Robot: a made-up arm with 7 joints.
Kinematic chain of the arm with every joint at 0, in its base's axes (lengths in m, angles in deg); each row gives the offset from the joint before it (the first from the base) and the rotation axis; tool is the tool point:
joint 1: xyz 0 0 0.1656 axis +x
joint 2: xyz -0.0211 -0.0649 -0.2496 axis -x
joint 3: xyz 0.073 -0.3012 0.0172 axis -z
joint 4: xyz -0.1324 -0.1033 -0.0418 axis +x
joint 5: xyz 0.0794 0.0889 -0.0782 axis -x
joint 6: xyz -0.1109 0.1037 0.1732 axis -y
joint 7: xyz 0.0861 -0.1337 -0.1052 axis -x
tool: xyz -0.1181 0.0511 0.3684
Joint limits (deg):
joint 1: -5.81..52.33
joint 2: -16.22..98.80
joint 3: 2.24..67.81
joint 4: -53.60..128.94
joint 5: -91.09..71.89
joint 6: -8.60..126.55
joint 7: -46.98..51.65
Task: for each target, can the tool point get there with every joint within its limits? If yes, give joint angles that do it. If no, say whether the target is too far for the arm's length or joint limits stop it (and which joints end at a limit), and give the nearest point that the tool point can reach.
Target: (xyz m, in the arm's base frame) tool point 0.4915 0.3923 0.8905
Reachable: no: joint limits stop it (at a limit: joint 1, joint 3, joint 5, joint 6) | nearest point 0.1339 0.2651 0.3864 | short by 0.631 m
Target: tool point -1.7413 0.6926 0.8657
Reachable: no: too far | nearest point -0.4770 0.2310 0.3991 | short by 1.424 m
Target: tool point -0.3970 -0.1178 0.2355
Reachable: yes | joints 20.15 67.79 23.48 14.91 -45.76 57.98 6.41
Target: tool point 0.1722 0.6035 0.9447
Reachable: no: joint limits stop it (at a limit: joint 2, joint 3, joint 4, joint 5, joint 6) | nearest point -0.1241 0.3660 0.6382 | short by 0.488 m
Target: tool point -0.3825 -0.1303 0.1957
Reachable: yes | joints 0.99 38.60 31.74 104.30 19.63 93.93 10.57
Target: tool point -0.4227 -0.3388 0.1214
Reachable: yes | joints 22.39 43.72 31.16 39.30 -28.06 34.86 -12.27
